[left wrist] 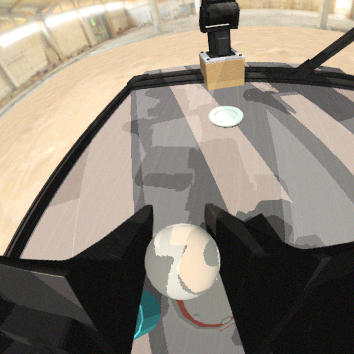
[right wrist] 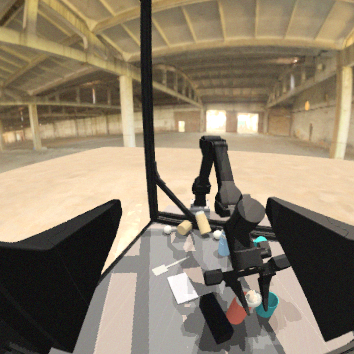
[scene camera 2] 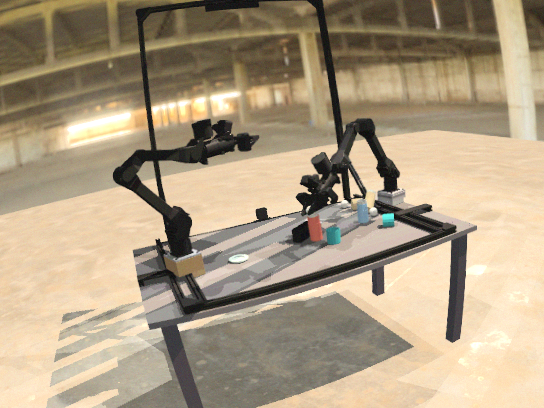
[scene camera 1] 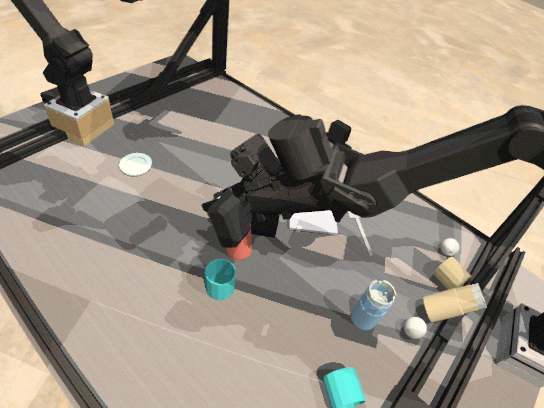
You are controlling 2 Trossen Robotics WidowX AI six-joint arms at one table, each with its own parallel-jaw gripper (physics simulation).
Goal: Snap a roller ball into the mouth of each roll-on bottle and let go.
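Frame: origin at the left arm's base, x ahead, y left, z up, level; centimetres.
Where they show: left gripper, fingertip midpoint: (left wrist: 178,210) (right wrist: 257,312) (scene camera 2: 305,215) (scene camera 1: 208,202); right gripper, fingertip midpoint: (right wrist: 194,205) (scene camera 2: 251,136); left arm's base, origin of the base link: (right wrist: 199,202) (scene camera 2: 391,190); right arm's base, origin of the base link: (left wrist: 219,53) (scene camera 2: 181,253) (scene camera 1: 76,100).
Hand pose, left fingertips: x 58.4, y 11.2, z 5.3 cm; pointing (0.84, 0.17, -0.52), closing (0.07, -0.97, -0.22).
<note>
Things, the pixels of their top centre, and the offset from my left fingertips.
- white ball, middle of its top: (left wrist: 174,252) (right wrist: 254,293) dx -3.0, dy -0.4, dz +2.5 cm
- upright red bottle, middle of its top: (left wrist: 211,300) (scene camera 1: 239,209) (right wrist: 244,293) (scene camera 2: 312,211) dx -4.8, dy -1.7, dz -0.1 cm
- blue bottle, middle of its top: (scene camera 1: 382,291) (right wrist: 226,232) (scene camera 2: 361,200) dx -30.1, dy -2.1, dz -2.2 cm
- tan bottle, middle of its top: (scene camera 1: 468,288) (right wrist: 202,212) (scene camera 2: 368,190) dx -42.4, dy -10.2, dz -1.8 cm
- tan cap, middle of its top: (scene camera 1: 458,268) (right wrist: 184,222) dx -41.7, dy -17.9, dz -6.4 cm
- black block, middle of its top: (scene camera 1: 249,209) (right wrist: 215,311) (scene camera 2: 302,225) dx -3.7, dy -7.4, dz -6.1 cm
- white pad, middle of its top: (scene camera 1: 313,218) (right wrist: 181,286) dx -13.6, dy -16.3, dz -10.5 cm
- spatula, middle of its top: (scene camera 1: 360,226) (right wrist: 171,263) dx -22.5, dy -20.4, dz -10.9 cm
- pale dish, middle of its top: (left wrist: 225,114) (scene camera 1: 135,163) (scene camera 2: 238,257) dx +24.8, dy -7.2, dz -10.2 cm
My left gripper (left wrist: 178,210) (scene camera 2: 306,211) is shut on a white ball (left wrist: 182,261) (right wrist: 253,299), close over the mouth of the upright red bottle (scene camera 1: 240,249) (scene camera 2: 314,227) (right wrist: 236,311); I cannot tell whether they touch. In scene camera 1 the gripper hides the ball and the bottle's mouth. The blue bottle (scene camera 1: 369,311) (scene camera 2: 362,212) stands upright with a white toothed mouth. A tan bottle (scene camera 1: 452,303) (right wrist: 202,223) appears to lie on its side. Two loose white balls (scene camera 1: 450,247) (scene camera 1: 415,328) lie near it. My right gripper (scene camera 2: 257,137) is open, empty and high above the table.
A teal cap (scene camera 1: 220,285) (scene camera 2: 333,235) stands open side up beside the red bottle. Another teal cap (scene camera 1: 345,389) and a tan cap (scene camera 1: 451,273) lie apart. A black block (right wrist: 216,317), a white pad (right wrist: 182,288), a spatula (right wrist: 165,268) and a pale dish (scene camera 1: 135,164) are also on the table.
</note>
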